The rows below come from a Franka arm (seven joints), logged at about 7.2 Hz.
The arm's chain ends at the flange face. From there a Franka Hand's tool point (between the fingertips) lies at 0.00 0.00 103.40 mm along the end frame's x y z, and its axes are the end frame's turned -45 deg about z.
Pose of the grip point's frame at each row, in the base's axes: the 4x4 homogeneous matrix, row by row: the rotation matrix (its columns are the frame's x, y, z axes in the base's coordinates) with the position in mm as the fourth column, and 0 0 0 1 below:
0.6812, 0.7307, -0.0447, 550.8; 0.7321, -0.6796, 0.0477, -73.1; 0.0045, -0.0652, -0.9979, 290.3; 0, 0, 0, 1
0.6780, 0.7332, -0.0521, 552.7; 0.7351, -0.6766, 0.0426, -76.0; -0.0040, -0.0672, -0.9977, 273.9; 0, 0, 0, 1
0.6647, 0.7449, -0.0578, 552.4; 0.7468, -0.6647, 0.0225, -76.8; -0.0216, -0.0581, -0.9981, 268.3; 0, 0, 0, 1
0.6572, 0.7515, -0.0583, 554.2; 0.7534, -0.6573, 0.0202, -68.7; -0.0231, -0.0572, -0.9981, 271.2; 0, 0, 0, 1
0.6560, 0.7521, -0.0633, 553.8; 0.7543, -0.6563, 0.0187, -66.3; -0.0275, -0.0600, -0.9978, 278.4; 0, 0, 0, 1
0.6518, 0.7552, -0.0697, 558.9; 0.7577, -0.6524, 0.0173, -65.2; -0.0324, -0.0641, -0.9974, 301.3; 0, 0, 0, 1
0.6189, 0.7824, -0.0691, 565.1; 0.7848, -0.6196, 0.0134, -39.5; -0.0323, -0.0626, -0.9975, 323.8; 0, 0, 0, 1
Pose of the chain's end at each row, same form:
0.9984, 0.0350, -0.0447, 555.4; 0.0371, -0.9982, 0.0477, -78.0; -0.0429, -0.0493, -0.9979, 393.5; 0, 0, 0, 1
0.9979, 0.0390, -0.0521, 558.1; 0.0414, -0.9982, 0.0426, -80.4; -0.0503, -0.0447, -0.9977, 377.1; 0, 0, 0, 1
0.9967, 0.0567, -0.0578, 558.4; 0.0581, -0.9981, 0.0225, -79.1; -0.0564, -0.0258, -0.9981, 371.5; 0, 0, 0, 1
0.9961, 0.0667, -0.0583, 560.2; 0.0680, -0.9975, 0.0202, -70.8; -0.0568, -0.0241, -0.9981, 374.4; 0, 0, 0, 1
0.9957, 0.0680, -0.0633, 560.3; 0.0693, -0.9974, 0.0187, -68.2; -0.0619, -0.0230, -0.9978, 381.6; 0, 0, 0, 1
0.9949, 0.0731, -0.0697, 566.1; 0.0745, -0.9971, 0.0173, -67.0; -0.0682, -0.0224, -0.9974, 404.4; 0, 0, 0, 1
0.9909, 0.1156, -0.0691, 572.2; 0.1168, -0.9931, 0.0134, -40.9; -0.0671, -0.0214, -0.9975, 426.9; 0, 0, 0, 1

